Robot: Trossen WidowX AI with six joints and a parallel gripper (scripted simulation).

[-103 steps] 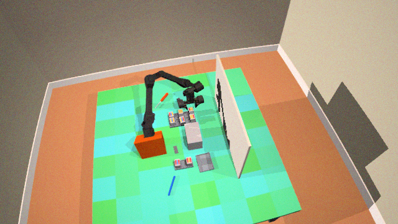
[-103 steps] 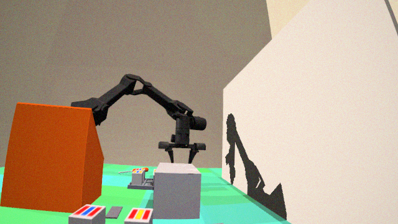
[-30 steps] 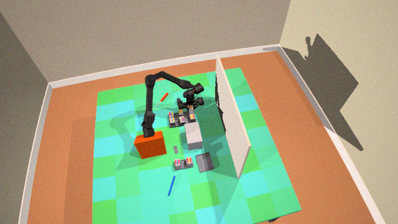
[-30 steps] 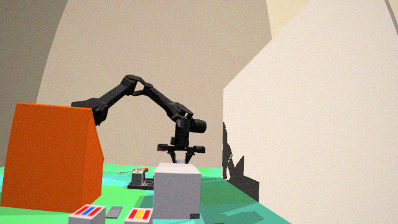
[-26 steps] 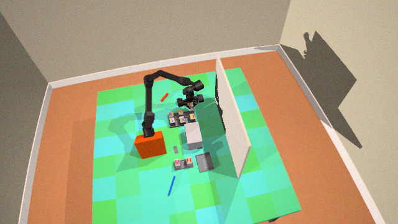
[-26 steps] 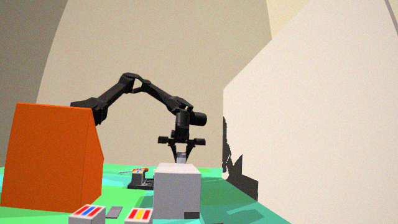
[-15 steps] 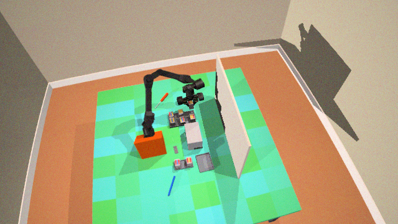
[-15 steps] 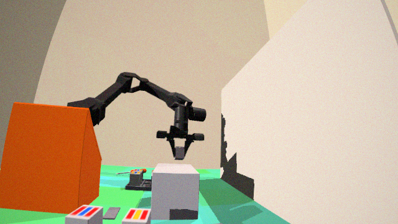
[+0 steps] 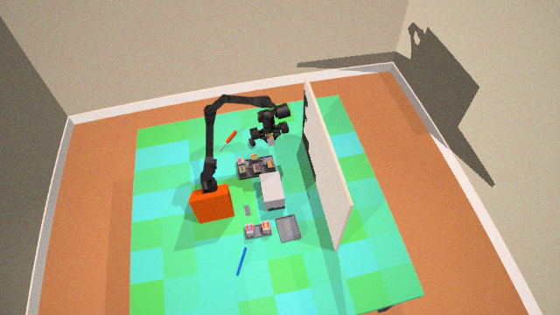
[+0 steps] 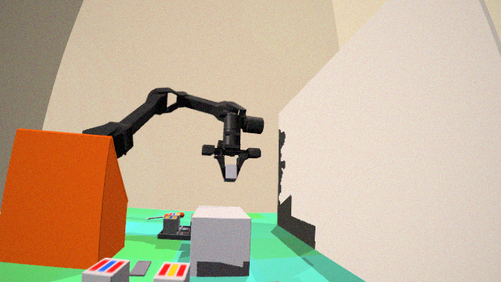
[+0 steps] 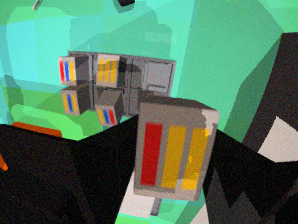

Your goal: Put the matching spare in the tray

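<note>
My gripper tip is 410 mm to the left of the grey tray, 170 mm above it and 30 mm short of it. The rest, counted from my gripper tip: grey spare block 30 mm above; then tall panel 220 mm ahead, 210 mm to the right, 60 mm above; then grey mounted unit 210 mm to the right, 120 mm below, 20 mm behind.
</note>
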